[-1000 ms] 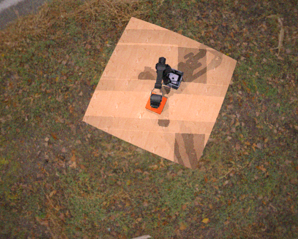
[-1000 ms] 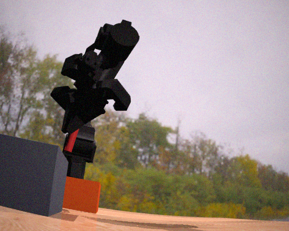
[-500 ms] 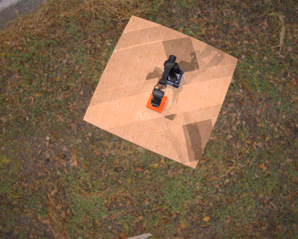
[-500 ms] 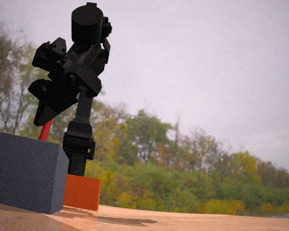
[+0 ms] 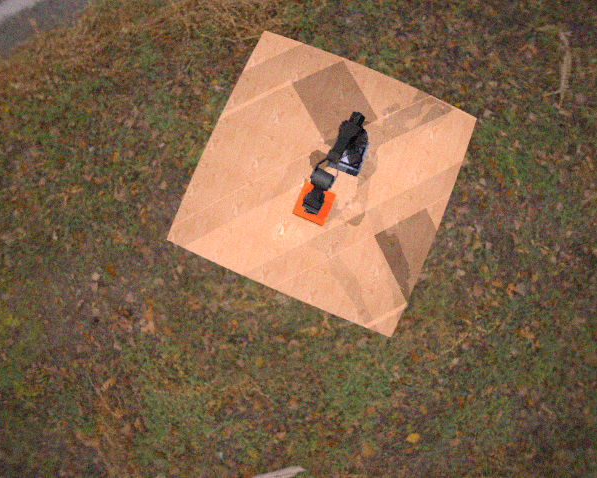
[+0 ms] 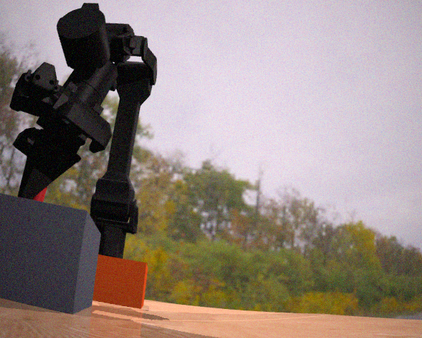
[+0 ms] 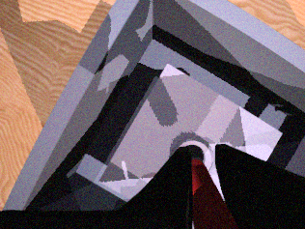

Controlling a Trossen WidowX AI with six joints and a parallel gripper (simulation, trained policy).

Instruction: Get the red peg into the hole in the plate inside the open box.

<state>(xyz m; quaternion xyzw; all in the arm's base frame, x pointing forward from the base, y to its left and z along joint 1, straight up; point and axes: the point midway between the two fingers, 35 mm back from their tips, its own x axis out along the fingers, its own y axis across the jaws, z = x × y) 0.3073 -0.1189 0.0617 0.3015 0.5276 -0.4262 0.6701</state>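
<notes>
Right now my gripper tip is 1 cm past the red peg, 2 cm to the right of it and 1 cm below it. The rest, counted from my gripper tip: dark box: 1 cm behind, 1 cm to the left, 8 cm below; pale plate: 1 cm behind, 1 cm to the left, 6 cm below.
</notes>
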